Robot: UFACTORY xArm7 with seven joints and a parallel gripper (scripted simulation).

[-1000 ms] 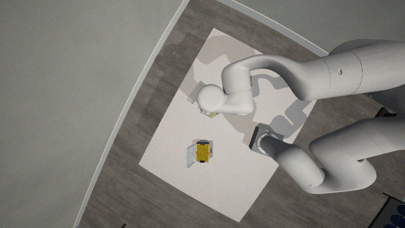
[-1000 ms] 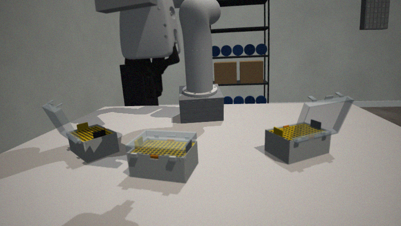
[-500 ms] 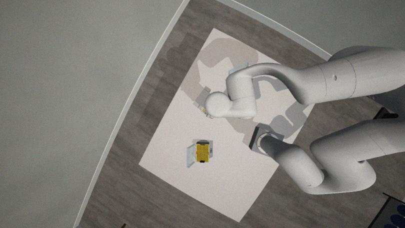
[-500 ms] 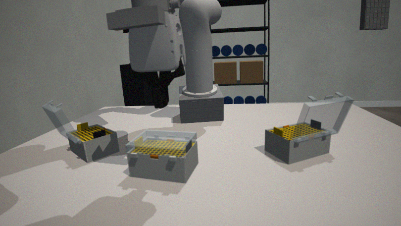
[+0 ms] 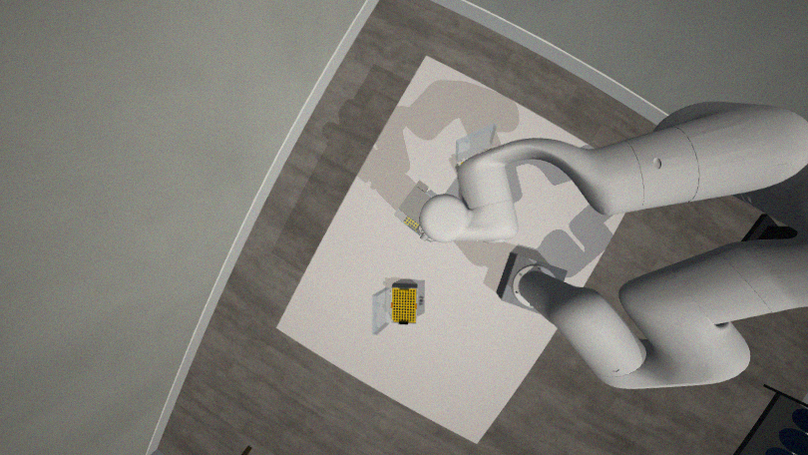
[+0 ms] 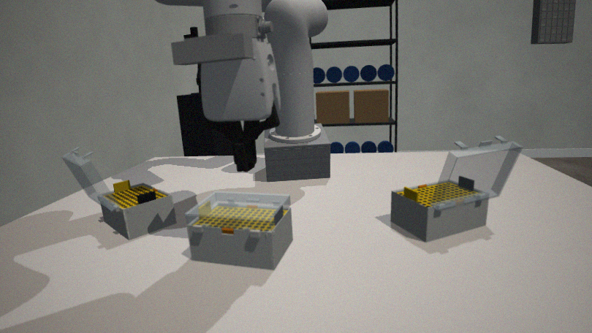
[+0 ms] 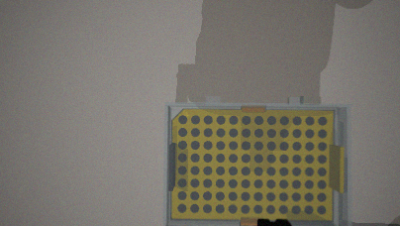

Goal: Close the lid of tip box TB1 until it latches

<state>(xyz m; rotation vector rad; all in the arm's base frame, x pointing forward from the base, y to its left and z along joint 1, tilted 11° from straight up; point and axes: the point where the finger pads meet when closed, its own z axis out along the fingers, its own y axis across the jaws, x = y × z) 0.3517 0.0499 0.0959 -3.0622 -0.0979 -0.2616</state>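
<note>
Now: the box lid 30 mm ahead of my hand and 70 mm below it. From my hand the other things lie so: box: 240 mm to the right, 70 mm below.
</note>
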